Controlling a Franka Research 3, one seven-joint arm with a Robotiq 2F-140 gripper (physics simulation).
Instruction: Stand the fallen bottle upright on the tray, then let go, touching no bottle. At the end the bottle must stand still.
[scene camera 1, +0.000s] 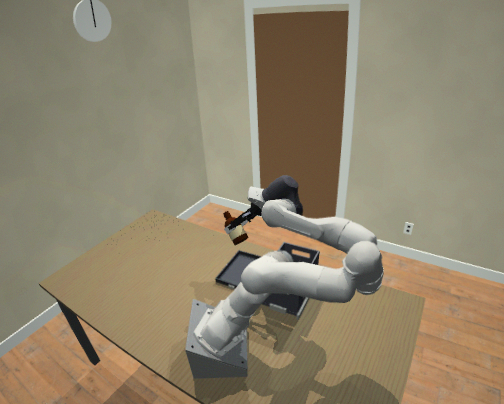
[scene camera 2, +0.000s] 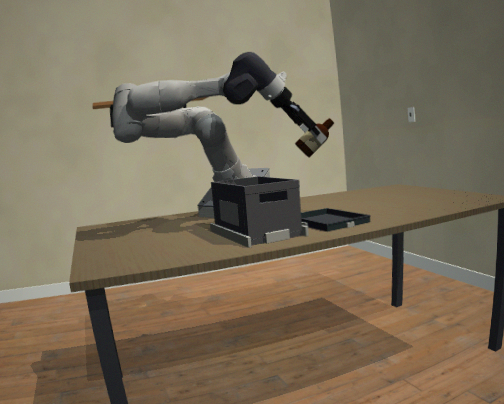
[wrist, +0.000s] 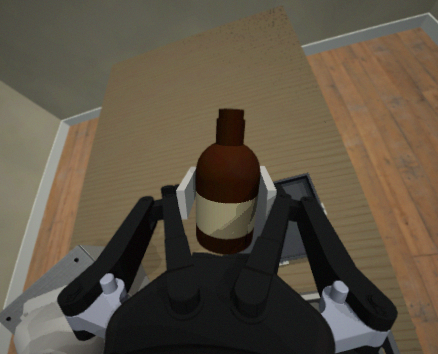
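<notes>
There is a brown bottle (wrist: 228, 172) that I can see in the wrist view. As for my gripper (wrist: 227, 177), I find it in that same view, and scene camera 2 shows my gripper too (scene camera 2: 318, 138).
</notes>
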